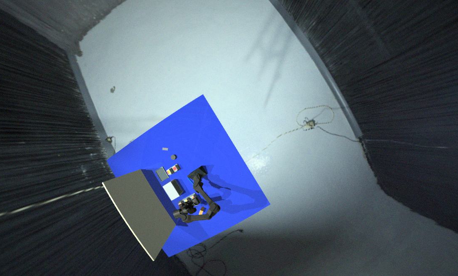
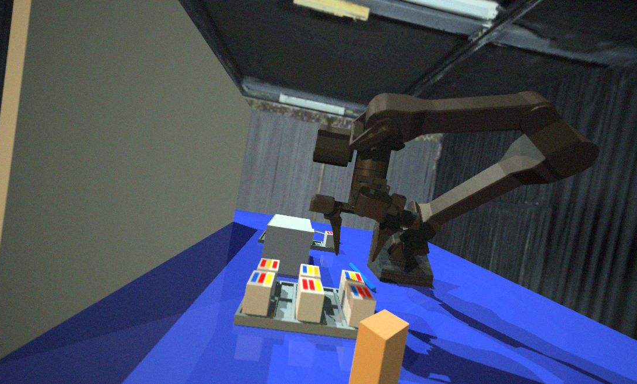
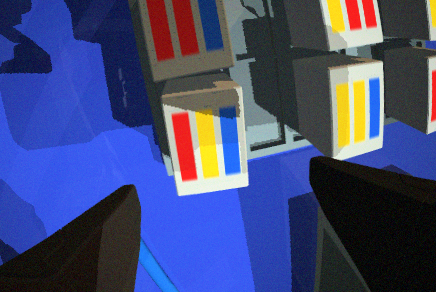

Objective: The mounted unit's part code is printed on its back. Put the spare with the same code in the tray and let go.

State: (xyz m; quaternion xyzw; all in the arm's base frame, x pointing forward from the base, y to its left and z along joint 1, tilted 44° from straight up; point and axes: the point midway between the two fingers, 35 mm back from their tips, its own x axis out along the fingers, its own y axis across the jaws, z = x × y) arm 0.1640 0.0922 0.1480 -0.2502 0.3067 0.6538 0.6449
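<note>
Now: the flat grey tray 35 cm to the right of my gripper tip, 17 cm ahead of it and 8 cm below it. Also, from my gripper tip: thin blue stick 13 cm to the right, 8 cm below, 6 cm behind; grey rack 8 cm below, 7 cm ahead, 3 cm to the left; grey mounted unit 16 cm to the right, 12 cm ahead, 3 cm below.
</note>
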